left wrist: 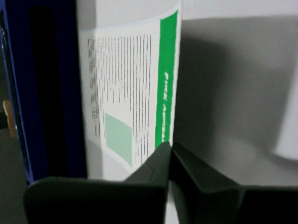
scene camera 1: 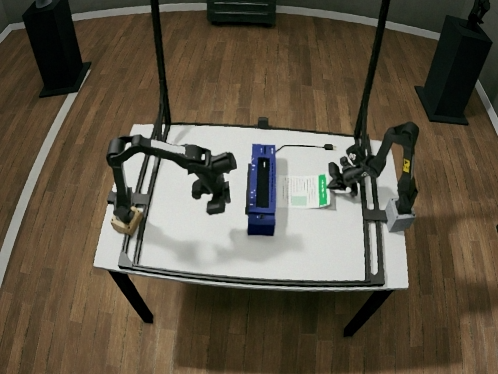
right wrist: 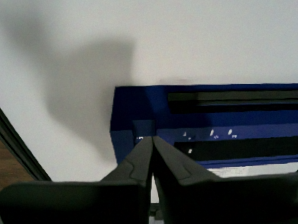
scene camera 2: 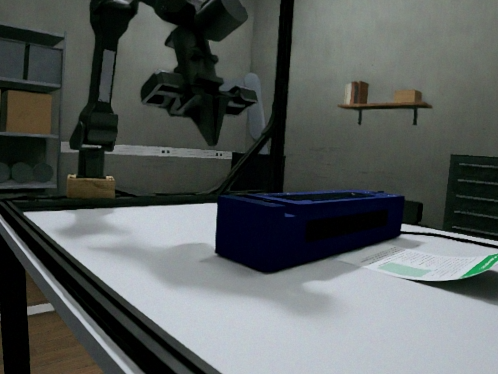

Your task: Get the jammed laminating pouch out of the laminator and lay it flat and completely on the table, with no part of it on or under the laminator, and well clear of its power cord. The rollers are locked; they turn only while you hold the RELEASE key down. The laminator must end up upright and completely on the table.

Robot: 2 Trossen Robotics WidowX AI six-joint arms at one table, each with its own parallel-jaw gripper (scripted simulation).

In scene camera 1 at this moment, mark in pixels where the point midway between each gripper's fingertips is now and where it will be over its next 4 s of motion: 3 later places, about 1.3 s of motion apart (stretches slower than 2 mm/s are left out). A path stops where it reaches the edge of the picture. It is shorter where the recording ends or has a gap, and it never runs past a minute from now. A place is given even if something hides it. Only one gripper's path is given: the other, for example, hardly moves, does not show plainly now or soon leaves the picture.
My left gripper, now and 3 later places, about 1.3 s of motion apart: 326, 187; 326, 168; 326, 163; 322, 147
